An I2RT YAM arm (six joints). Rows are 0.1 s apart.
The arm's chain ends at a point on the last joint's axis. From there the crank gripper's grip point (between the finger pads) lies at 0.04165 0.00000 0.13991 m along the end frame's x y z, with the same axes.
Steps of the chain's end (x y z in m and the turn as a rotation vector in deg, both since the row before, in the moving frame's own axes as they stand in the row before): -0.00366 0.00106 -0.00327 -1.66 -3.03 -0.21; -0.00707 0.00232 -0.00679 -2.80 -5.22 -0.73; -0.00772 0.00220 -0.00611 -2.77 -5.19 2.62; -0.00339 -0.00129 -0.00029 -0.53 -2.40 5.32; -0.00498 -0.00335 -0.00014 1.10 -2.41 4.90; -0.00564 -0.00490 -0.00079 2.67 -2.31 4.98; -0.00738 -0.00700 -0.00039 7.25 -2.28 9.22; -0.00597 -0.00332 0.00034 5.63 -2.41 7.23
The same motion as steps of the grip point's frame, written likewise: -0.01111 0.00500 -0.00132 -1.66 -3.03 -0.21; -0.01993 0.00879 -0.00374 -2.80 -5.22 -0.73; -0.02074 0.01065 -0.00313 -2.77 -5.19 2.62; -0.00952 0.00360 0.00131 -0.53 -2.40 5.32; -0.01093 -0.00274 0.00149 1.10 -2.41 4.90; -0.01118 -0.00808 0.00070 2.67 -2.31 4.98; -0.01206 -0.01847 0.00045 7.25 -2.28 9.22; -0.01133 -0.01223 0.00154 5.63 -2.41 7.23
